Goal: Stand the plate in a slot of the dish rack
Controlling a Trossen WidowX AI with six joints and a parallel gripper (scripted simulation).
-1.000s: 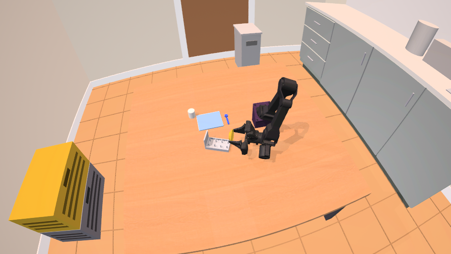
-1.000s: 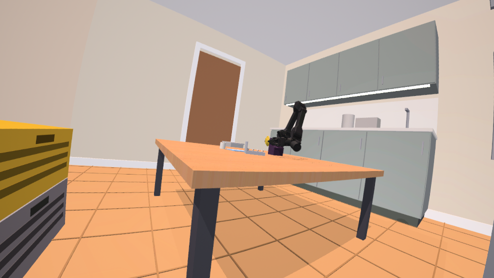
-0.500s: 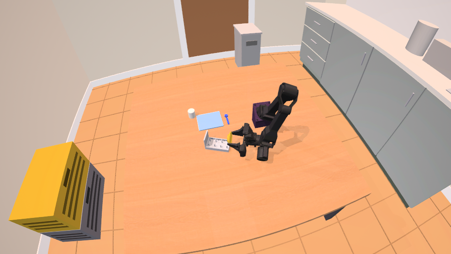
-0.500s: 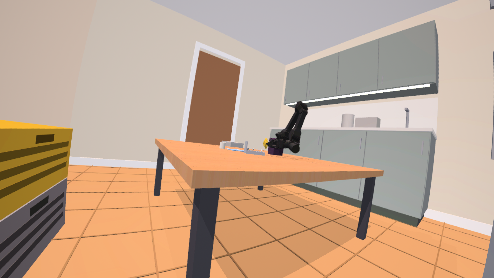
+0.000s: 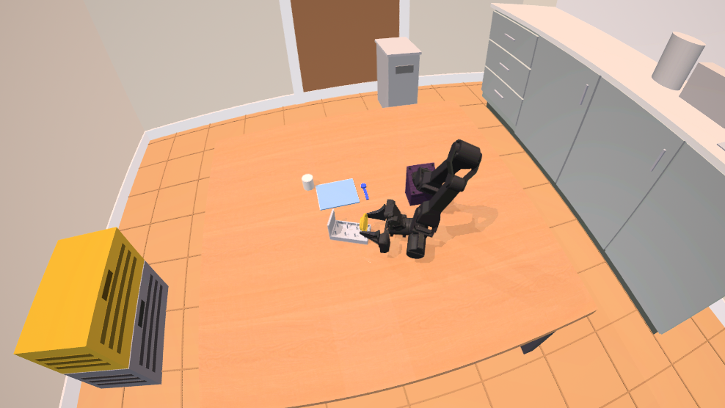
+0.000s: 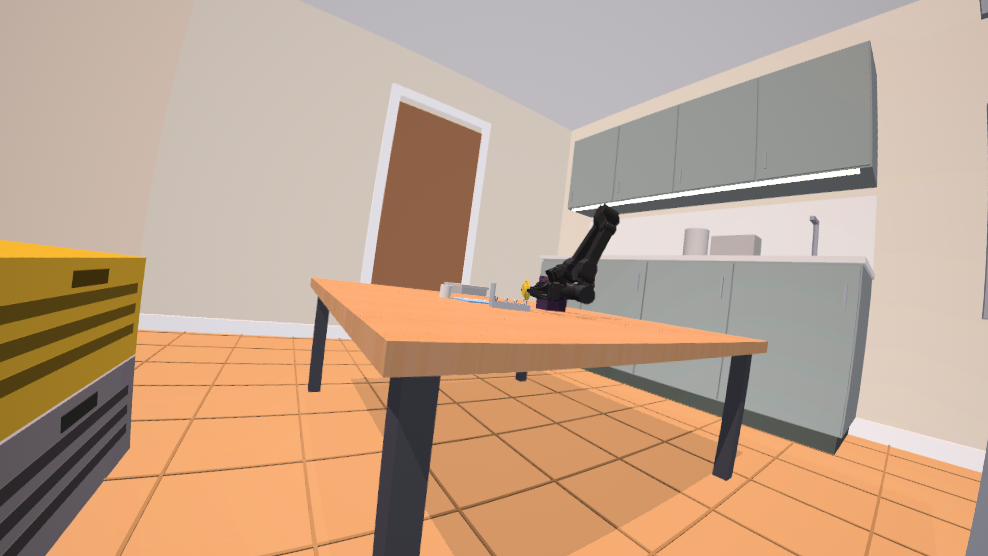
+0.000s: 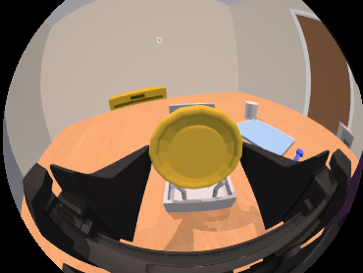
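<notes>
Right now my gripper tip is 50 mm above the grey dish rack, 40 mm short of it and 20 mm to the left of it. Round my gripper tip: blue spoon: 200 mm to the right, 80 mm behind, 70 mm below; then yellow plate: 10 mm behind; then light blue mat: 220 mm to the right, 70 mm below, 30 mm ahead.
</notes>
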